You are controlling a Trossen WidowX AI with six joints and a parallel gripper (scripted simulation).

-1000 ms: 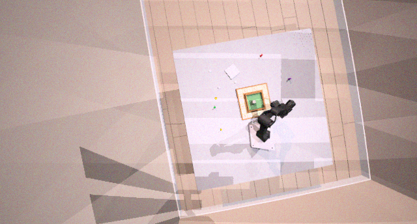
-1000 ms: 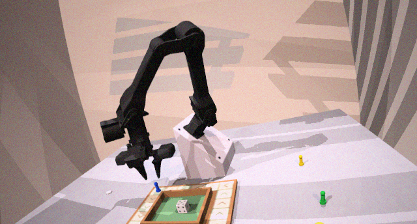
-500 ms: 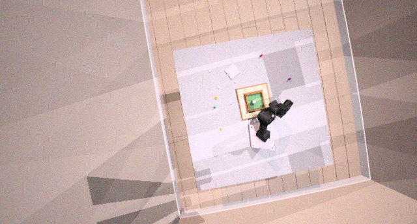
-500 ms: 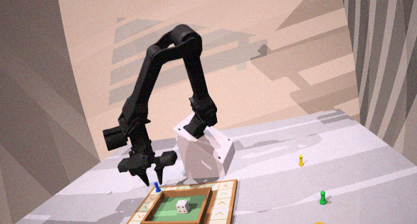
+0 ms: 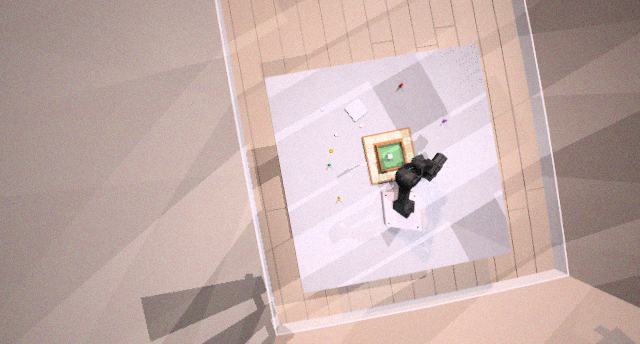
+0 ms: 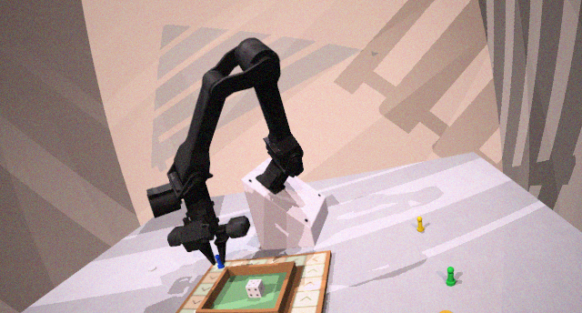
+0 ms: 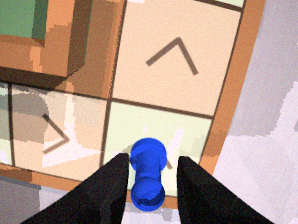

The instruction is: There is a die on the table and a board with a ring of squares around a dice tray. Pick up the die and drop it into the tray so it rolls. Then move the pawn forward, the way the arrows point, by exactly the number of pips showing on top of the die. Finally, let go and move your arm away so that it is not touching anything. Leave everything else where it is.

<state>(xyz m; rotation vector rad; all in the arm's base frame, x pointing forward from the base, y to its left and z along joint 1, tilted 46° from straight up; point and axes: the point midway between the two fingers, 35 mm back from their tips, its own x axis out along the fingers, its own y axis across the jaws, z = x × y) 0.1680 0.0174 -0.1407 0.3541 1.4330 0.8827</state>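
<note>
Now: the white die 140 mm to the left of my gripper tip and 90 mm ahead of it. Round my gripper tip: blue pawn 10 mm above; purple pawn 290 mm ahead, 200 mm to the right, 10 mm below; yellow pawn 440 mm to the left, 160 mm behind, 10 mm below.
</note>
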